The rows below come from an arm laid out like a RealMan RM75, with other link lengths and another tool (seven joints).
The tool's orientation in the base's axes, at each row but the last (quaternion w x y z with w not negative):
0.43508 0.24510 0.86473 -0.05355
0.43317 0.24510 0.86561 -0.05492
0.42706 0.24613 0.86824 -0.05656
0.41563 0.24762 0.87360 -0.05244
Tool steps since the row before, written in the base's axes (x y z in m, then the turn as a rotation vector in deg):
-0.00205 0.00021 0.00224 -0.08 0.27 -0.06
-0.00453 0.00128 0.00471 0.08 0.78 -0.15
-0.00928 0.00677 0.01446 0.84 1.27 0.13
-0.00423 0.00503 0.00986 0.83 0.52 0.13
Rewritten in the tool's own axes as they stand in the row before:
-0.00064 -0.00051 -0.00293 0.19 0.19 -0.10
-0.00089 -0.00047 -0.00658 0.37 0.70 -0.09
-0.00379 0.00311 -0.01780 -0.05 1.52 0.13
-0.00321 0.00350 -0.01086 -0.34 0.86 0.34

